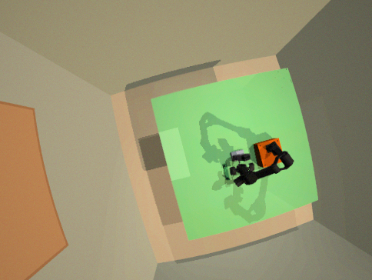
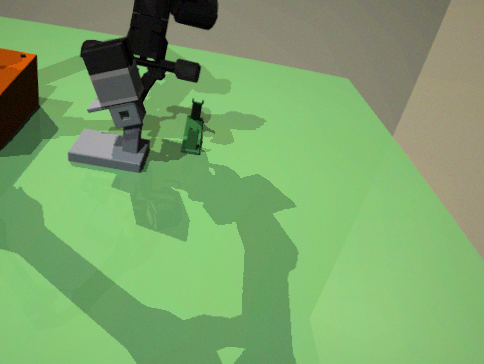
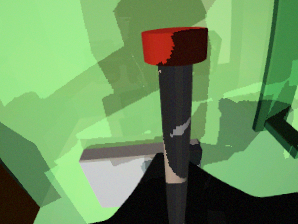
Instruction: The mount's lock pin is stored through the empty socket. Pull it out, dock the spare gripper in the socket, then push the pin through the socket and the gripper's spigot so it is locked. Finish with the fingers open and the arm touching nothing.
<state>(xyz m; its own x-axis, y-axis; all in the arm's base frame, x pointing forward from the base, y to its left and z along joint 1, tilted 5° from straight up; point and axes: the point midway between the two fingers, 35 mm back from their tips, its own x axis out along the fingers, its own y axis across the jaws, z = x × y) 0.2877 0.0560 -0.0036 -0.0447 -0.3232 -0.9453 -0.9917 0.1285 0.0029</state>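
The grey mount lies 60 mm to the right of my gripper tip and 20 mm behind it. The rest, counted from my gripper tip: green rest: 110 mm ahead, 30 mm to the left, 20 mm below; spare gripper: 80 mm above, 70 mm to the right, 20 mm behind.
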